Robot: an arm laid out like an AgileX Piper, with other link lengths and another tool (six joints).
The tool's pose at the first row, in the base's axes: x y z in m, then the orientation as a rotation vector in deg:
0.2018, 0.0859, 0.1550, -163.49, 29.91, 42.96
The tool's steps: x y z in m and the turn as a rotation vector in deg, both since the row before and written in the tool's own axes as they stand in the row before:
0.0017, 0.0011, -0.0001, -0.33, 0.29, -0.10
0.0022, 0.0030, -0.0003, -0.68, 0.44, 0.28
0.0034, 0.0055, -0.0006, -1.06, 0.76, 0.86
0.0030, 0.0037, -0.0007, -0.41, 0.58, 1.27
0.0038, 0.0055, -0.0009, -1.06, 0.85, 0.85
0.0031, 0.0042, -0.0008, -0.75, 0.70, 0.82
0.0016, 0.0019, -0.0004, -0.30, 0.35, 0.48
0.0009, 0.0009, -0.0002, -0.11, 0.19, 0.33
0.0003, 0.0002, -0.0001, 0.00, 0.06, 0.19
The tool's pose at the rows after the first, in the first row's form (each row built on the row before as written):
0.2028, 0.0844, 0.1542, -163.95, 29.73, 42.70
0.2036, 0.0809, 0.1532, -164.79, 30.05, 42.45
0.2047, 0.0746, 0.1519, -166.11, 31.19, 42.01
0.2061, 0.0701, 0.1510, -166.70, 33.06, 41.55
0.2075, 0.0636, 0.1500, -168.05, 34.22, 40.97
0.2088, 0.0585, 0.1494, -169.03, 35.39, 40.43
0.2095, 0.0561, 0.1491, -169.44, 36.10, 40.12
0.2100, 0.0549, 0.1489, -169.61, 36.60, 39.93
0.2102, 0.0546, 0.1489, -169.62, 36.89, 39.86

